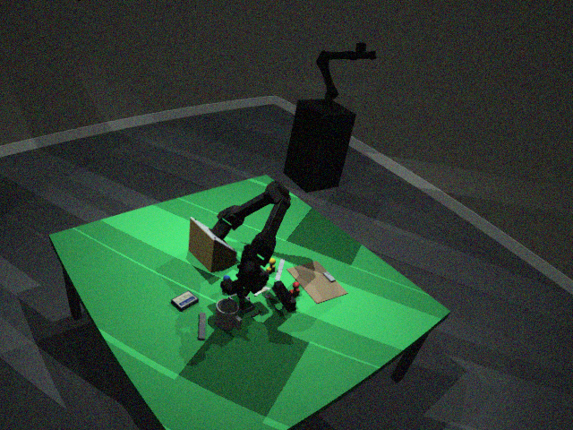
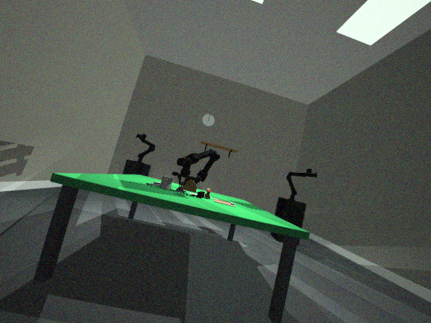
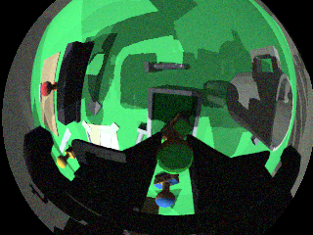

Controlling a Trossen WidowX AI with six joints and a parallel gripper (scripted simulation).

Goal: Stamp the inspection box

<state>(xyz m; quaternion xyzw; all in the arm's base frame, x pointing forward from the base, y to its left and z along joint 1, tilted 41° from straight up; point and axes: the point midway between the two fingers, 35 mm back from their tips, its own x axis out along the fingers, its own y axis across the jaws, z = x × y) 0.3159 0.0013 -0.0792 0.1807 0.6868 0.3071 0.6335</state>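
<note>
The green ink pad is 30 mm below my gripper tip. The rest, counted from my gripper tip: grey mug 100 mm to the right, 80 mm ahead; blue-knobbed stamp 100 mm behind, 20 mm to the right, 20 mm below; white card 100 mm to the left, 80 mm behind, 40 mm below.
</note>
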